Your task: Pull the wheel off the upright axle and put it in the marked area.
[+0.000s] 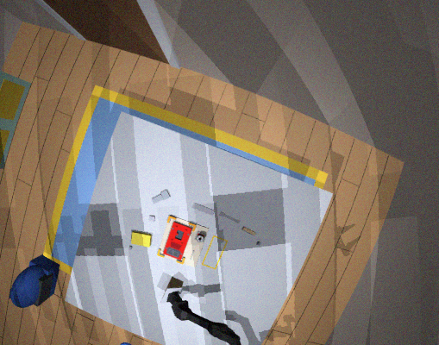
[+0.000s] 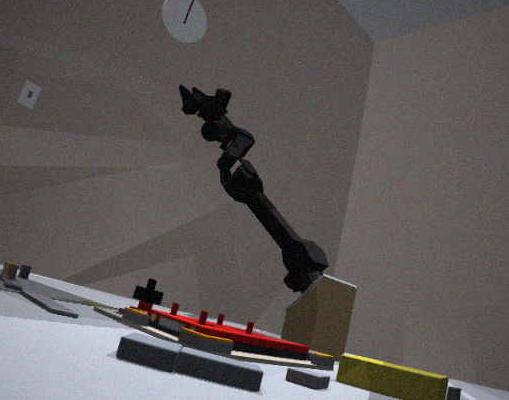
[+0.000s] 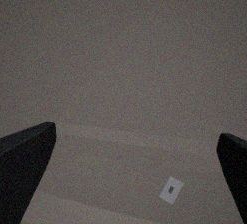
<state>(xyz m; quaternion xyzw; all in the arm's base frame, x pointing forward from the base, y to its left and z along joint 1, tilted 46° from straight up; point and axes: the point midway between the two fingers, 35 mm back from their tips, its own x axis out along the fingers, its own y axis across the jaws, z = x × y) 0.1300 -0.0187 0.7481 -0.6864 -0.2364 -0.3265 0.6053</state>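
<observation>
Now: gripper tip 290 mm short of the wheel, 510 mm to the right of it and 610 mm above it. The rest, counted from my gripper tip: yellow block 170 mm ahead, 820 mm to the left, 640 mm below.
</observation>
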